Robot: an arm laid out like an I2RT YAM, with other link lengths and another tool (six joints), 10 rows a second.
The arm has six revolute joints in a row. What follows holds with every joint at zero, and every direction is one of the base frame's. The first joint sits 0.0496 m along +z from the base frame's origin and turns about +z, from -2.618 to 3.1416 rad. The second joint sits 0.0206 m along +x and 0.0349 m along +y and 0.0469 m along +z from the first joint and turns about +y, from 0 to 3.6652 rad. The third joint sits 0.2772 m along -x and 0.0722 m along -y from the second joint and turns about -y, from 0 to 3.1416 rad. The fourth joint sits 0.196 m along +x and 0.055 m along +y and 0.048 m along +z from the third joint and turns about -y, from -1.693 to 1.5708 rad. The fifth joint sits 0.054 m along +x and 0.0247 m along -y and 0.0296 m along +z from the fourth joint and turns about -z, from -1.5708 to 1.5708 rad. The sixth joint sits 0.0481 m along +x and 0.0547 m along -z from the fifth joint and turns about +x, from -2.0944 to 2.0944 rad. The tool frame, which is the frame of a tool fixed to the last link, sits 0.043 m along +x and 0.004 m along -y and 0.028 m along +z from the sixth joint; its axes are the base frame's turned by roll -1.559, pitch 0.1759 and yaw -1.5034 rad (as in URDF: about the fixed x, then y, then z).
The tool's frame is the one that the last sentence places.
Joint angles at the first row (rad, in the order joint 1, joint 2, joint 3, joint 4, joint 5, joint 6):
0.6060, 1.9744, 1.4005, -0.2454, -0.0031, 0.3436
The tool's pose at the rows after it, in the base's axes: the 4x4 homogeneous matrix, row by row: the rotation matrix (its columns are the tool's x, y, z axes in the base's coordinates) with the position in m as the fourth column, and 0 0 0 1 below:
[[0.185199, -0.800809, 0.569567, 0.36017], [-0.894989, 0.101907, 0.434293, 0.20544], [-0.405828, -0.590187, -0.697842, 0.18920], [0, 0, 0, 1]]
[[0.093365, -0.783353, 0.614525, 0.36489], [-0.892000, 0.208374, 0.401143, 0.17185], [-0.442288, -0.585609, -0.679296, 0.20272], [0, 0, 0, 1]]
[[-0.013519, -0.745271, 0.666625, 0.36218], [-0.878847, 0.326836, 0.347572, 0.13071], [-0.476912, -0.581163, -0.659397, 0.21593], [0, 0, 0, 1]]
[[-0.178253, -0.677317, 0.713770, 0.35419], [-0.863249, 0.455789, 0.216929, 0.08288], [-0.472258, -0.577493, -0.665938, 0.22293], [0, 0, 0, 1]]
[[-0.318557, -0.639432, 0.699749, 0.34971], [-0.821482, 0.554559, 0.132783, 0.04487], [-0.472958, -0.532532, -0.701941, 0.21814], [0, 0, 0, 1]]
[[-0.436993, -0.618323, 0.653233, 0.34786], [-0.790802, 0.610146, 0.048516, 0.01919], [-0.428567, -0.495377, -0.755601, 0.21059], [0, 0, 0, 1]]
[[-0.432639, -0.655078, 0.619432, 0.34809], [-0.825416, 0.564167, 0.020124, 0.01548], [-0.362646, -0.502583, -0.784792, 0.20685], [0, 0, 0, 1]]
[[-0.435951, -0.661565, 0.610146, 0.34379], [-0.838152, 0.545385, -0.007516, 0.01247], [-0.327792, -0.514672, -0.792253, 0.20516], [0, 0, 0, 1]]
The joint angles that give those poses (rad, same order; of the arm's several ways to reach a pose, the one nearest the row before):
0.5678, 1.9437, 1.4005, -0.2653, -0.0031, 0.3666
0.4926, 1.8854, 1.3746, -0.2746, -0.0076, 0.4110
0.4054, 1.8042, 1.3194, -0.2761, -0.0032, 0.4601
0.3132, 1.7305, 1.2657, -0.3067, 0.0644, 0.5229
0.2183, 1.7119, 1.2472, -0.3588, 0.0705, 0.5736
0.1566, 1.7318, 1.2685, -0.4416, 0.1013, 0.6029
0.1473, 1.7486, 1.2839, -0.4846, 0.1211, 0.5432
0.1457, 1.7396, 1.2656, -0.4894, 0.1472, 0.5216

